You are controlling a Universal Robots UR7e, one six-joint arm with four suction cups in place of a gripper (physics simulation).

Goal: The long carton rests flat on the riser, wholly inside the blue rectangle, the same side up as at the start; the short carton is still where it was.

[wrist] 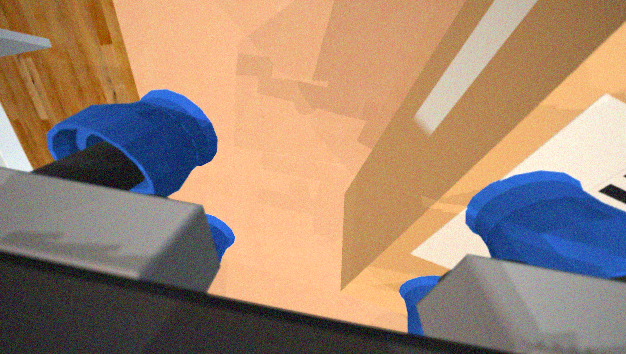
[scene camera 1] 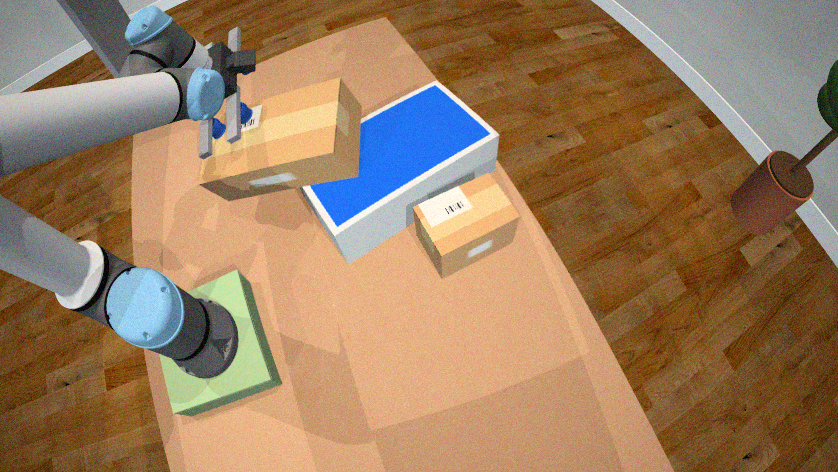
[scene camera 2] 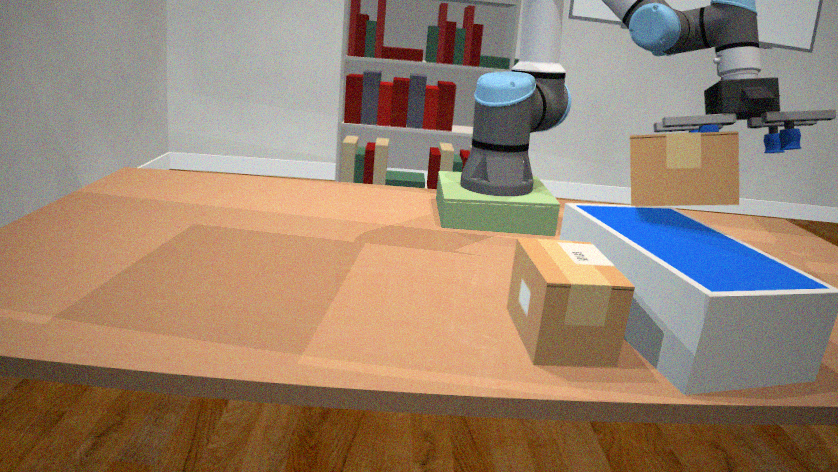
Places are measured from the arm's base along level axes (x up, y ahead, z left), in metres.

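Pixels of known places: hand, its tool point: (wrist: pixel 320 214) (scene camera 2: pixel 743 152); arm's base, origin of its link: (scene camera 1: pixel 205 339) (scene camera 2: pixel 496 186).
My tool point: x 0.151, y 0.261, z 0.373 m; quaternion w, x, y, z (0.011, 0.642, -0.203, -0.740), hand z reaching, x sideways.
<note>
For each thing: its top centre in the pictures, then the offset to it from my tool point. Level surfaces: height alone.
- blue rectangle, centre of its top: (scene camera 2: pixel 686 241) (scene camera 1: pixel 391 145) dx -0.096, dy +0.231, dz -0.236 m
- grey riser, centre of its top: (scene camera 2: pixel 686 241) (scene camera 1: pixel 391 145) dx -0.096, dy +0.231, dz -0.236 m
- short carton, centre of its top: (scene camera 2: pixel 571 260) (scene camera 1: pixel 466 211) dx -0.113, dy +0.275, dz -0.421 m
- table, height of its surface: dx -0.216 m
The long carton (scene camera 1: pixel 287 131) (scene camera 2: pixel 684 170) (wrist: pixel 475 125) hangs from my gripper (scene camera 1: pixel 232 120) (scene camera 2: pixel 708 127) (wrist: pixel 545 225), barcode label up and about level. One pair of blue suction cups is on its top near one end; the other pair hangs free beside it. In scene camera 1 its far end overlaps the near end of the blue rectangle (scene camera 1: pixel 404 146) (scene camera 2: pixel 703 252) on the grey riser (scene camera 1: pixel 381 228) (scene camera 2: pixel 768 340). Its long side is turned somewhat from the riser's. The short carton (scene camera 1: pixel 469 219) (scene camera 2: pixel 577 316) stands on the table beside the riser, label up.
The arm's base stands on a green block (scene camera 1: pixel 252 375) (scene camera 2: pixel 498 216) on the table (scene camera 1: pixel 445 351) (scene camera 2: pixel 234 304). A bookshelf (scene camera 2: pixel 339 117) stands behind the table, and a potted plant (scene camera 1: pixel 762 199) stands on the floor.
</note>
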